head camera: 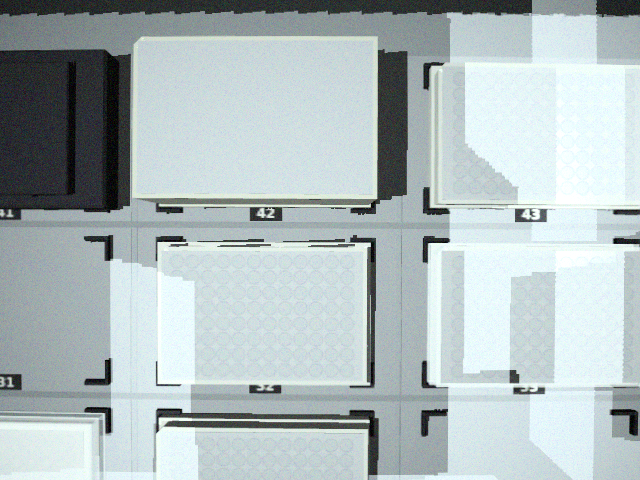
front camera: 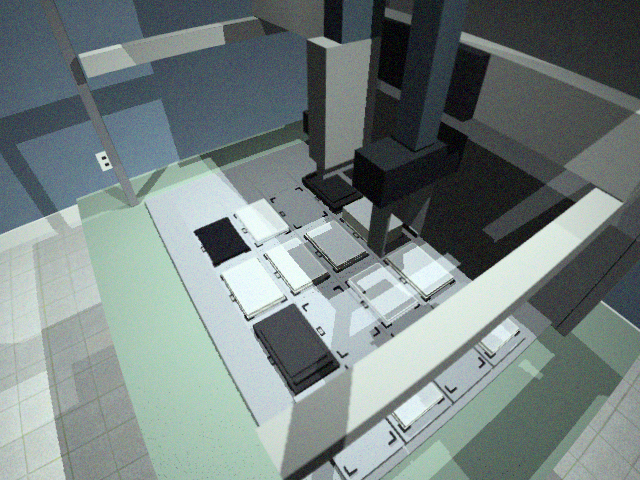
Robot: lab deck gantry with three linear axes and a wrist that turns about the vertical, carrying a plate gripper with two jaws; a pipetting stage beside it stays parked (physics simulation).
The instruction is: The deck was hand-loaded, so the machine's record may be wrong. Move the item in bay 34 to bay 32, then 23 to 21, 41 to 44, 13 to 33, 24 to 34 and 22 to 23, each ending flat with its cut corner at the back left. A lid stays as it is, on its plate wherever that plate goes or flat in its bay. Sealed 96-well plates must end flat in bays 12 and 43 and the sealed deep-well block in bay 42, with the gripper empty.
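Frame: origin at the robot's base, x ahead, y left, z up, level; metres.
Where they show: gripper, fingertip midpoint: (front camera: 393,240); robot's base, link origin: (front camera: 195,232).
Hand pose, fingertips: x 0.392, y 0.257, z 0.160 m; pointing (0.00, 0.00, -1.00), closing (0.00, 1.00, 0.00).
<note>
Each offset is from my fingertips to the top centre of the thing. "*": to the spot under its first point.
My gripper (front camera: 400,241) is open and empty, its jaws hanging over the back bays in the front view. The deep-well block {dx -0.164, dy +0.107, dz -0.118 m} (front camera: 356,211) (head camera: 255,118) stands in bay 42, cut corner back left. Plates lie flat in bay 43 {* dx +0.011, dy +0.101, dz -0.145 m} (front camera: 421,271) (head camera: 516,134), bay 32 {* dx -0.161, dy +0.000, dz -0.145 m} (front camera: 336,242) (head camera: 263,315) and bay 33 {* dx +0.002, dy -0.003, dz -0.146 m} (front camera: 382,291) (head camera: 485,315). A plate {dx -0.164, dy -0.107, dz -0.145 m} (front camera: 297,263) (head camera: 273,457) in bay 22 has its cut corner back left. White items show in bay 21 {* dx -0.326, dy -0.106, dz -0.145 m} (front camera: 261,219) (head camera: 41,449) and bay 12 {* dx -0.156, dy -0.214, dz -0.145 m} (front camera: 253,286). Plates in bays 24 {dx +0.164, dy -0.107, dz -0.131 m} (front camera: 418,404) and 44 {dx +0.164, dy +0.107, dz -0.131 m} (front camera: 498,335) are partly hidden.
Dark holders stand in bay 41 {dx -0.332, dy +0.108, dz -0.129 m} (front camera: 333,190) (head camera: 36,129) and bay 13 {dx +0.004, dy -0.213, dz -0.129 m} (front camera: 297,346), with no plate on them. A black item {dx -0.328, dy -0.214, dz -0.152 m} (front camera: 222,240) lies in bay 11. The pale pipetting stage (front camera: 346,103) stands behind the deck. A beam (front camera: 444,330) crosses the front.
</note>
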